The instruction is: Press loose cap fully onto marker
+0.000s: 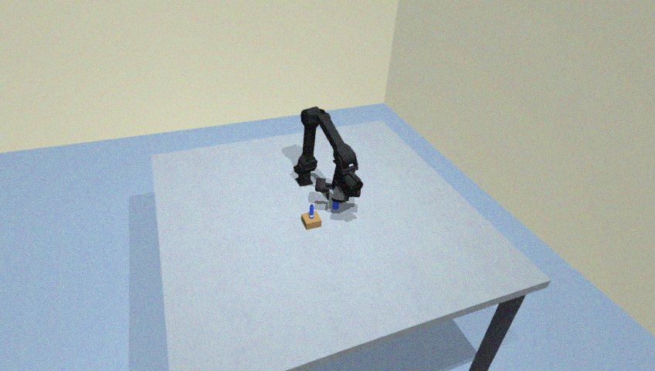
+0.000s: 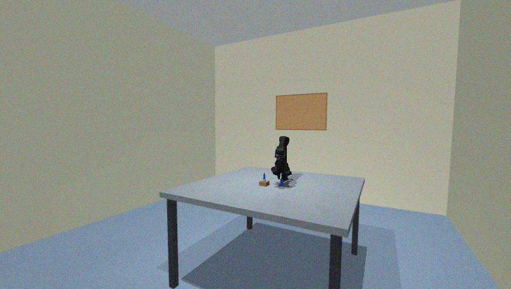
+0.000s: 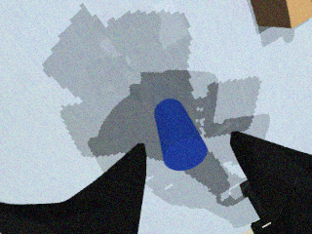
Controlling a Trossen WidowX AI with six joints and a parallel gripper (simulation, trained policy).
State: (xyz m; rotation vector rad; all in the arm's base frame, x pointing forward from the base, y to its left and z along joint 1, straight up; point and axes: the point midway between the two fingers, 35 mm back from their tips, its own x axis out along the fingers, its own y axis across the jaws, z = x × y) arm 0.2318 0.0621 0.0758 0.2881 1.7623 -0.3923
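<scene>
My gripper tip is 2 cm above the blue cap. The rest, counted from my gripper tip: tan holder block (13 cm to the right, 6 cm ahead, 3 cm below); then blue marker (13 cm to the right, 6 cm ahead, 3 cm above).
</scene>
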